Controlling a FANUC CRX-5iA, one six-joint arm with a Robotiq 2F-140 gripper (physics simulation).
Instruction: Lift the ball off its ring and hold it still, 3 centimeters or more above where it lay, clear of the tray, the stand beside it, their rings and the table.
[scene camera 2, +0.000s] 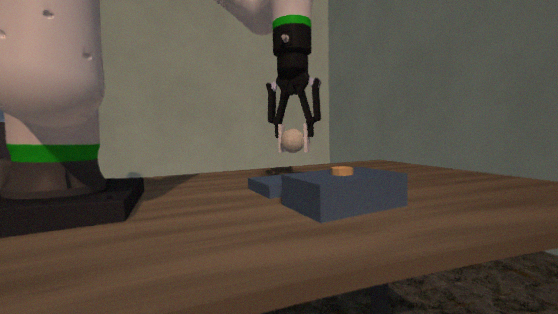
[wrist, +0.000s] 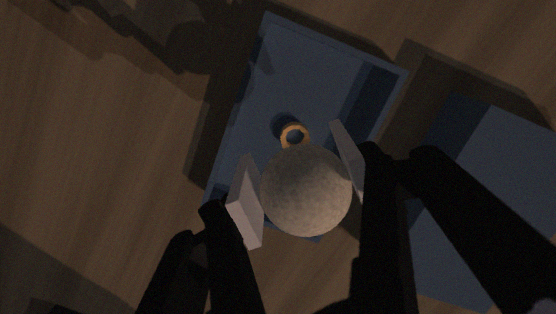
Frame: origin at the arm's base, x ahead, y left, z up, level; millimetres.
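Where they show: gripper, fingertip midpoint: (scene camera 2: 294, 151) (wrist: 295, 156); arm's base, link origin: (scene camera 2: 59, 190).
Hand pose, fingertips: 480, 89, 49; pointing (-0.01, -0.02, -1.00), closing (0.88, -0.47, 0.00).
Observation:
Things, the pixels of their centre, and the offset from my fingertips, as dx, dy, dz. "pt": a spot on its surface instead. Level surfaces: height alone.
- blue tray, body centre: (wrist: 295, 139) (scene camera 2: 293, 183) -8, -11, -77
- orange ring, surface spot: (wrist: 283, 136) pt -13, -1, -78
- wooden table, surface height: dz -91
A pale, speckled ball (scene camera 2: 292, 140) (wrist: 306, 190) is held between the two light finger pads of my gripper (scene camera 2: 293, 145) (wrist: 295, 156), which is shut on it. The ball hangs in the air, well above the blue tray (scene camera 2: 260, 185) (wrist: 310, 75), with a gap below it in the scene view. An orange ring (wrist: 283, 136) lies on the tray floor in the wrist view, partly hidden by the ball. The blue stand (scene camera 2: 350, 197) (wrist: 505, 170) is beside the tray, and another orange ring (scene camera 2: 342, 171) sits on its top in the scene view.
The wooden table (scene camera 2: 200, 250) (wrist: 100, 150) bears the tray and the stand. The robot's dark base (scene camera 2: 65, 217) stands on the table at the left in the scene view. Walls rise behind the table. The arm's shadow falls beside the tray in the wrist view.

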